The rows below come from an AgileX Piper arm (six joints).
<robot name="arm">
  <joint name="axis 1" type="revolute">
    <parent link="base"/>
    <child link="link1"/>
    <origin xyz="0 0 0.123"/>
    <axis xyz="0 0 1"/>
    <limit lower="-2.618" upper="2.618"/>
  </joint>
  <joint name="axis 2" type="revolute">
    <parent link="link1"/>
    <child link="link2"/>
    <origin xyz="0 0 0" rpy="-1.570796 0 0"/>
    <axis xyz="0 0 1"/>
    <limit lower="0" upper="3.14"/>
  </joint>
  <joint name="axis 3" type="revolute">
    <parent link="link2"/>
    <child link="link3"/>
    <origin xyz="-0.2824 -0.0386 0"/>
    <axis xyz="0 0 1"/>
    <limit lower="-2.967" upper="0"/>
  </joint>
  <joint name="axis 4" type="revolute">
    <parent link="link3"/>
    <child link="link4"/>
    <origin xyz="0.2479 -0.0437 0" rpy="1.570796 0 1.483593"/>
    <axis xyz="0 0 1"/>
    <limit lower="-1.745" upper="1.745"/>
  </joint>
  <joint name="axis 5" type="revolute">
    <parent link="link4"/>
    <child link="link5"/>
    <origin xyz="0 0 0" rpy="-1.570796 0 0"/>
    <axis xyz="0 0 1"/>
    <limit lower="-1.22" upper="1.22"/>
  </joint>
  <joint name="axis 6" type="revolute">
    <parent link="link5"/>
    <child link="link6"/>
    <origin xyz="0 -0.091 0" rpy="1.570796 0 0"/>
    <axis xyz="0 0 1"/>
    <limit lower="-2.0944" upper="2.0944"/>
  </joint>
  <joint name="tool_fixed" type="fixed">
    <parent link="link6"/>
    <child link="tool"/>
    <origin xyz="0 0 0"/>
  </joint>
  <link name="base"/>
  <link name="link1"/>
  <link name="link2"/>
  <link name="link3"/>
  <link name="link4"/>
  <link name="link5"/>
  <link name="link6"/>
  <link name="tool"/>
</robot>
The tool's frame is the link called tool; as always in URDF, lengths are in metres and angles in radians.
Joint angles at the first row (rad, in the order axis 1, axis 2, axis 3, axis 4, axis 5, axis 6):
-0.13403 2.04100 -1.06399 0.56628 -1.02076 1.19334
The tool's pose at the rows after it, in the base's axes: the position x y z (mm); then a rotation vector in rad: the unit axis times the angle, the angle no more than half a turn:
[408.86 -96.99 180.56 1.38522 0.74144 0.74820]
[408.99 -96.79 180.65 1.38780 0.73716 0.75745]
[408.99 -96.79 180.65 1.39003 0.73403 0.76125]
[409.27 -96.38 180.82 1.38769 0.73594 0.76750]
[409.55 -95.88 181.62 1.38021 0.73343 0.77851]
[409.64 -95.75 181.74 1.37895 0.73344 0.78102]
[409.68 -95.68 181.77 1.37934 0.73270 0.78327]
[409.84 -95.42 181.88 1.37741 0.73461 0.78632]
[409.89 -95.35 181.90 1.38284 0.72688 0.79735]
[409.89 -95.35 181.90 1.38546 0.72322 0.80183]
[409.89 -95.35 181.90 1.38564 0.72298 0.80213]
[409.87 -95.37 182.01 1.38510 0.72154 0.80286]
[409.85 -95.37 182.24 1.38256 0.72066 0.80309]
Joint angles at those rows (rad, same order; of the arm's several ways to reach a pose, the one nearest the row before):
-0.13404 2.04100 -1.06397 0.56417 -1.02077 1.20702
-0.13402 2.04098 -1.06397 0.56099 -1.02076 1.21772
-0.13402 2.04098 -1.06397 0.56099 -1.02076 1.22257
-0.13402 2.04101 -1.06400 0.55424 -1.02076 1.22826
-0.13402 2.04099 -1.06397 0.54387 -1.02699 1.23867
-0.13404 2.04102 -1.06401 0.54141 -1.02772 1.24102
-0.13402 2.04101 -1.06400 0.54038 -1.02772 1.24352
-0.13402 2.04098 -1.06397 0.53619 -1.02772 1.24597
-0.13403 2.04101 -1.06398 0.53499 -1.02773 1.25963
-0.13403 2.04101 -1.06398 0.53499 -1.02774 1.26533
-0.13403 2.04101 -1.06398 0.53499 -1.02773 1.26571
-0.13401 2.04102 -1.06401 0.53502 -1.02896 1.26657
-0.13403 2.04101 -1.06399 0.53411 -1.03139 1.26649

